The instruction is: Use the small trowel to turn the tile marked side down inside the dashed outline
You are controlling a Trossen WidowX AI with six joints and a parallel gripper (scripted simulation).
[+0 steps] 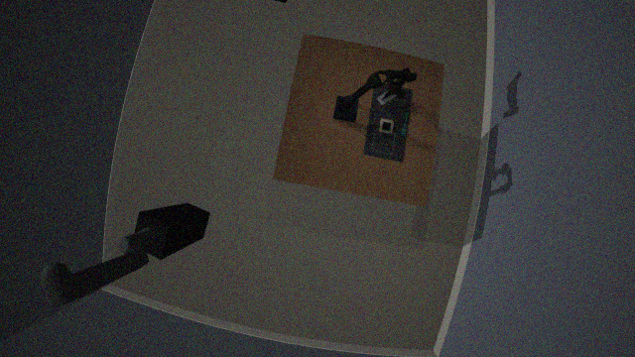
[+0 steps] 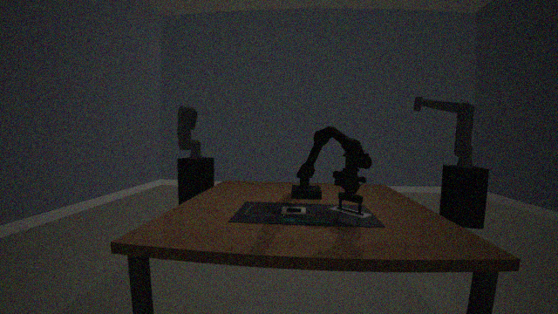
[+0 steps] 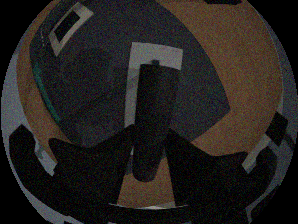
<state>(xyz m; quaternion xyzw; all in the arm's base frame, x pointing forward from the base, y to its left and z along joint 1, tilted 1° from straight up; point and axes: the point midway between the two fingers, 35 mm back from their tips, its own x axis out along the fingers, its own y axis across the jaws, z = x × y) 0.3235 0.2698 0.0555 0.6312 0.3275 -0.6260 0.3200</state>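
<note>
Now: the dark mat 7 cm ahead of my gripper tip, 21 cm to the right of it and 8 cm below it. The rest, counted from my gripper tip: tile: 6 cm ahead, 26 cm to the right, 6 cm below; trowel: 1 cm behind, 2 cm to the right, 3 cm below.
</note>
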